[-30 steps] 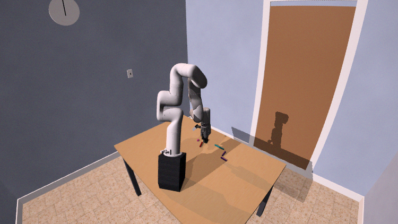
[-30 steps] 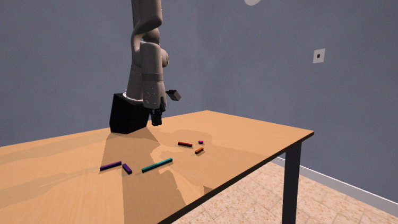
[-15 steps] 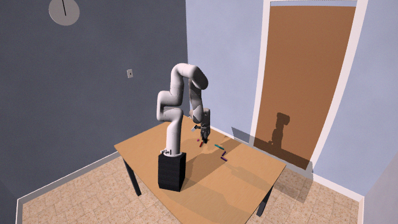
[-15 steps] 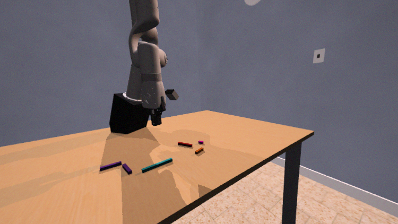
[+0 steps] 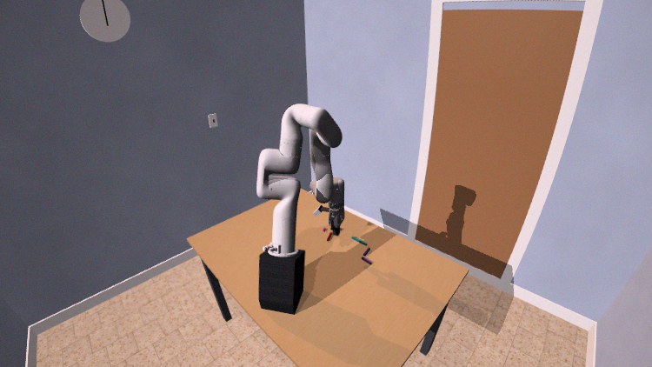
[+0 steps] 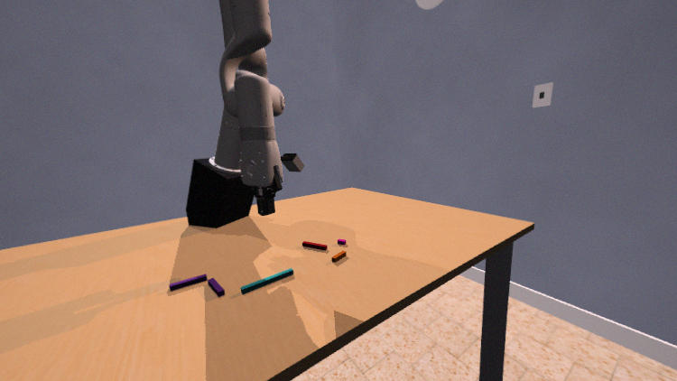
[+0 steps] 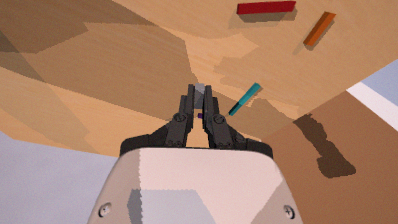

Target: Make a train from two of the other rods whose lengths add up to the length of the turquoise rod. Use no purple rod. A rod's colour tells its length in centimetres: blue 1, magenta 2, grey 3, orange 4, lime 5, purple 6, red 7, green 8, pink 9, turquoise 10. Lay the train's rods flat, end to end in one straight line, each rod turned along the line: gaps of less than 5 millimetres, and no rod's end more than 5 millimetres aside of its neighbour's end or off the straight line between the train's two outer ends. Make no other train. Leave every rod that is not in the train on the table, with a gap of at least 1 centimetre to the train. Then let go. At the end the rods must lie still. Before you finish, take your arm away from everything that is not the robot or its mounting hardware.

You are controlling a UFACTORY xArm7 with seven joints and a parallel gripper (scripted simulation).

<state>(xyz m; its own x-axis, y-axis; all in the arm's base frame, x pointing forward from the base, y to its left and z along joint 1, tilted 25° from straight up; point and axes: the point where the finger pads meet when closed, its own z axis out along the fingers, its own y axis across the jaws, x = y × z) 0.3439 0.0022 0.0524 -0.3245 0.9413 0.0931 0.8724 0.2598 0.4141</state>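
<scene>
Right now the red rod is 120 mm below my hand, 100 mm to the left of it and 50 mm ahead of it. From my hand the other things lie so: orange rod (140 mm ahead, 120 mm below, 110 mm to the left); turquoise rod (130 mm ahead, 120 mm below, 50 mm to the right); grey rod (20 mm below).
</scene>
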